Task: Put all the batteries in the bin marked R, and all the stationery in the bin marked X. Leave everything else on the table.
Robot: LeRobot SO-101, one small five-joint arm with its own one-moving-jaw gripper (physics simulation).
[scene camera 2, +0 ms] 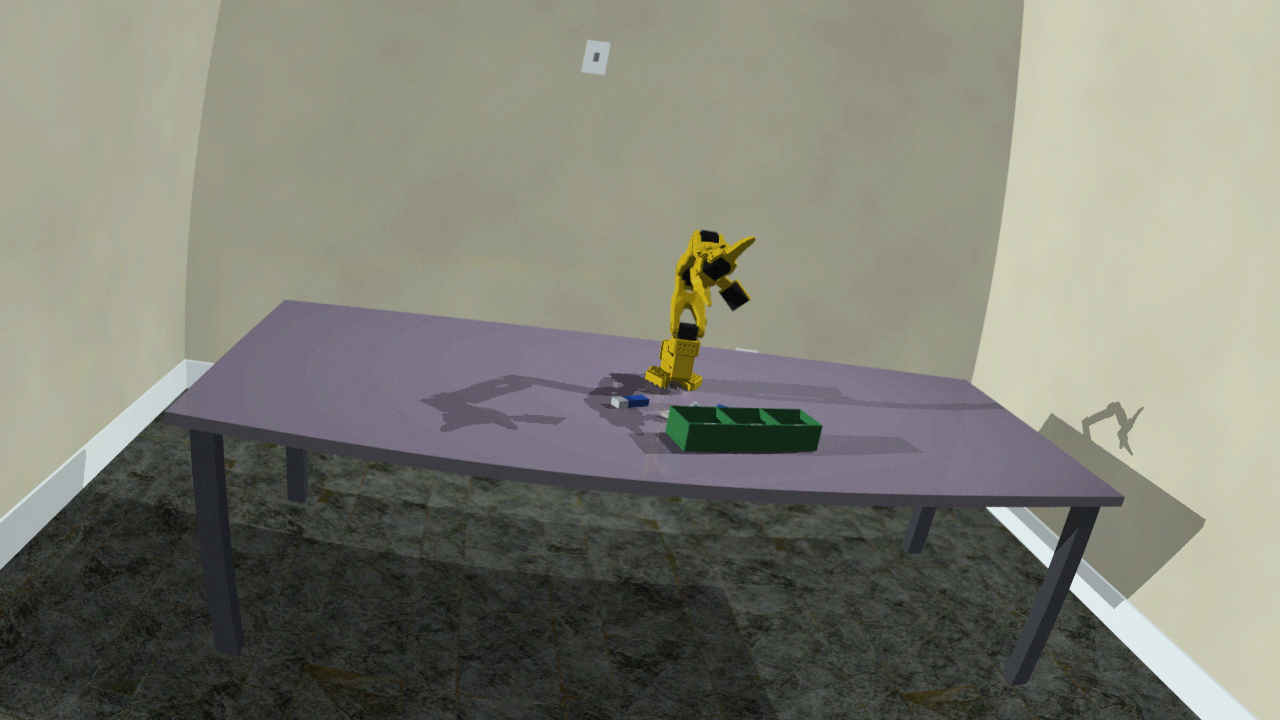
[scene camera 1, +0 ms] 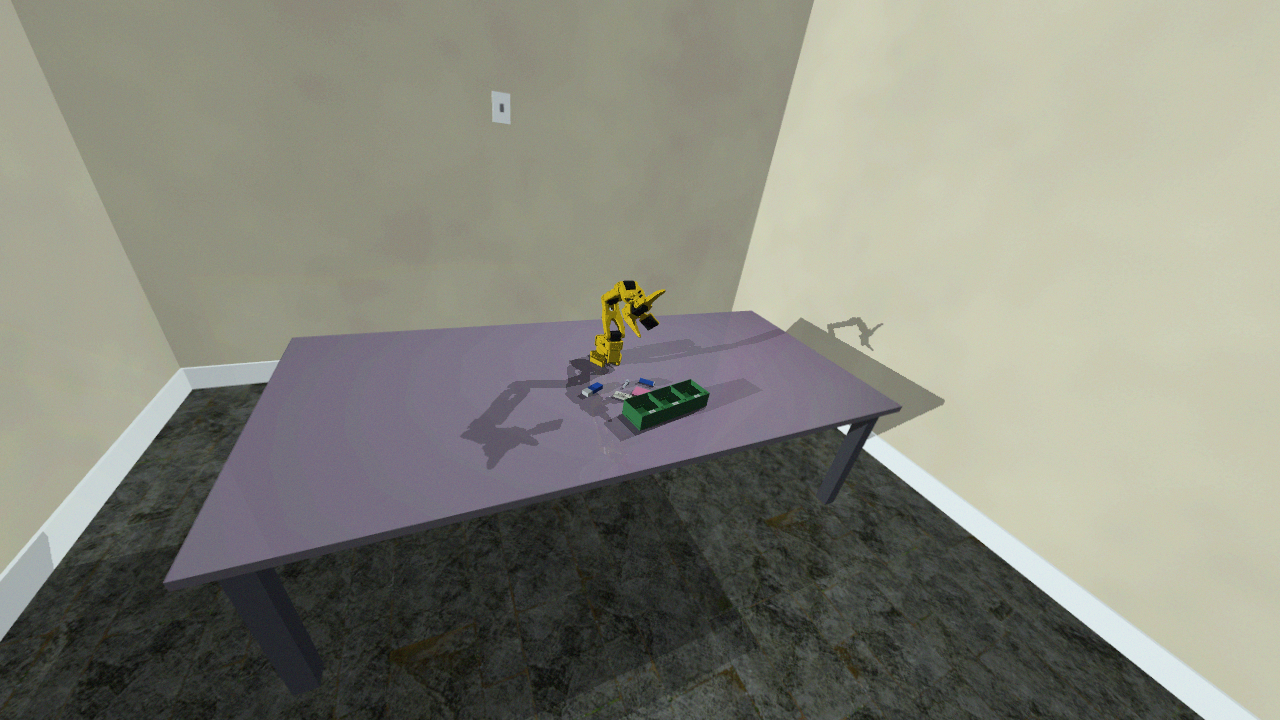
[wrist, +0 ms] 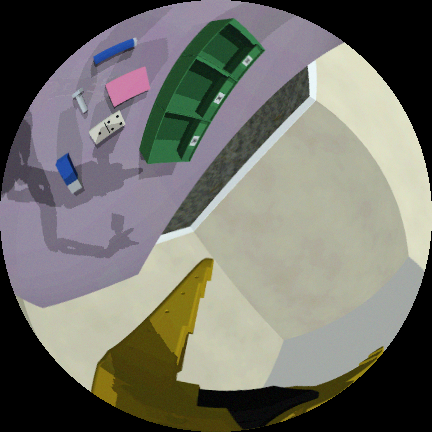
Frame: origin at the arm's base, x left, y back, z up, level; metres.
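Seen in the pictures: hand, tool point: [scene camera 2: 710,303] [scene camera 1: 640,335] [wrist: 212,266]; arm's base, link origin: [scene camera 2: 674,385] [scene camera 1: 607,362].
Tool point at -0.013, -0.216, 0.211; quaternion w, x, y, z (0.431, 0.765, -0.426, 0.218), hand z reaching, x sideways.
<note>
Pixels of each thing's top centre, then the offset from my tool point to it, as dx, dy, dz. Level surfaces: height alone.
- battery, top centre: [scene camera 1: 647,380] +0.087, +0.065, -0.197
- eraser, top centre: [wrist: 68,176] [scene camera 2: 630,398] [scene camera 1: 592,387] -0.094, +0.067, -0.198
- note pad, top centre: [wrist: 128,85] [scene camera 1: 642,391] +0.046, +0.017, -0.201
- green three-bin tray, top centre: [wrist: 205,91] [scene camera 2: 749,416] [scene camera 1: 668,396] +0.083, -0.070, -0.165
- white domino, top centre: [wrist: 106,127] [scene camera 1: 622,395] -0.017, +0.017, -0.204
- grey bolt, top centre: [wrist: 79,101] [scene camera 1: 626,382] +0.016, +0.072, -0.198
- purple table, surface height: dz -0.211
My gripper [scene camera 1: 651,312] [scene camera 2: 730,272] [wrist: 296,304] is wide open and empty, high above the table. A blue cylinder with a pale end, probably a battery [scene camera 1: 645,382] [wrist: 114,52], lies behind the bins. A blue-and-white block like an eraser [scene camera 1: 591,390] [scene camera 2: 636,401] [wrist: 67,170] lies to their left in the scene views. A flat pink block, perhaps a note pad [scene camera 1: 638,391] [wrist: 128,86], lies close behind them. The green three-bin tray [scene camera 1: 671,413] [scene camera 2: 742,438] [wrist: 172,82] has three labels; the middle one looks like X, the others are hard to read.
A white domino [scene camera 1: 622,395] [wrist: 107,128] lies beside the pink block. A grey bolt [scene camera 1: 625,384] [wrist: 80,101] lies behind the domino. All rest on the purple table [scene camera 1: 358,429] [scene camera 2: 313,376] [wrist: 100,280], in front of the arm's base in the scene views.
</note>
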